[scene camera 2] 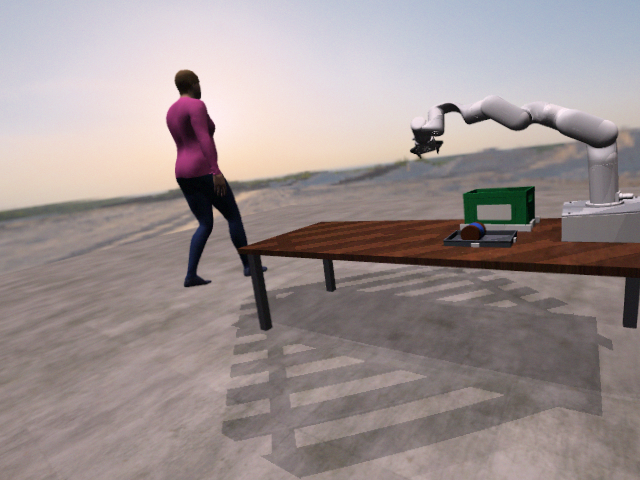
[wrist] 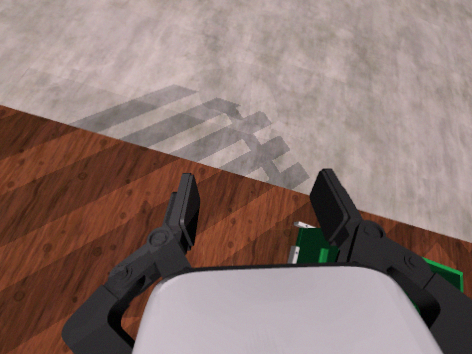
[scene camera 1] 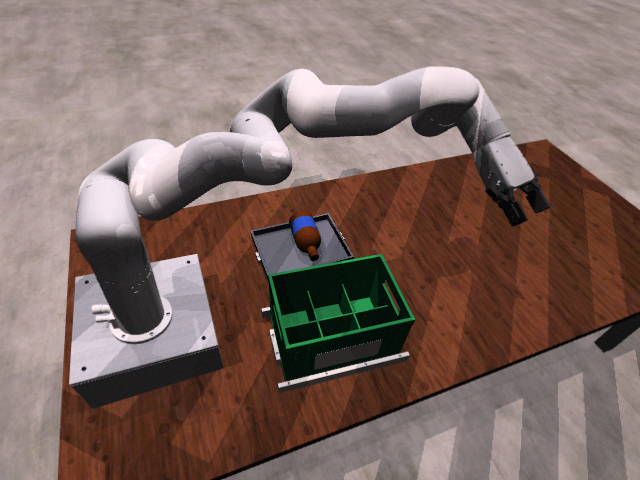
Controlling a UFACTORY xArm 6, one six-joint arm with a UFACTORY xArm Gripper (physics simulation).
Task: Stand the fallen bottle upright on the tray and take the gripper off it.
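Pixels of known places: gripper, between the fingertips: (scene camera 2: pixel 429 154) (wrist: pixel 255 184) (scene camera 1: pixel 532 216); arm's base, origin of its link: (scene camera 2: pixel 604 204) (scene camera 1: pixel 142 318).
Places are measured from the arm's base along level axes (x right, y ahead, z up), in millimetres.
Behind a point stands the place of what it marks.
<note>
A brown bottle (scene camera 1: pixel 307 237) @[z -38, x -240, y 396 mm] (scene camera 2: pixel 469 231) @[z -55, x -344, y 391 mm] with a blue band lies on its side in the shallow grey tray (scene camera 1: pixel 273 254) @[z -107, x -247, y 300 mm] (scene camera 2: pixel 500 243) @[z -97, x -337, y 274 mm]. In scene camera 1 its neck points toward the green crate, and in scene camera 2 its round base faces the camera. My gripper (scene camera 1: pixel 528 210) @[z 267, x 34, y 781 mm] (scene camera 2: pixel 427 153) @[z 267, x 34, y 781 mm] (wrist: pixel 255 184) @[z 267, x 34, y 781 mm] is open and empty. It hangs high above the table, well to the right of the bottle and tray in scene camera 1. The bottle and the tray do not show in the wrist view.
A green crate (scene camera 1: pixel 345 323) @[z -55, x 33, y 450 mm] (scene camera 2: pixel 522 207) @[z -7, x -44, y 292 mm] (wrist: pixel 309 245) @[z -41, x 66, y 564 mm] with compartments stands right beside the tray, with white rails (scene camera 1: pixel 343 371) @[z -83, x 137, y 427 mm] along its foot. The arm's base block (scene camera 1: pixel 180 338) @[z -1, x 58, y 84 mm] (scene camera 2: pixel 594 227) @[z -58, x -168, y 3 mm] stands at one end of the wooden table (scene camera 1: pixel 465 330) @[z -112, x 57, y 768 mm]. A person (scene camera 2: pixel 193 139) stands beyond the table's far end.
</note>
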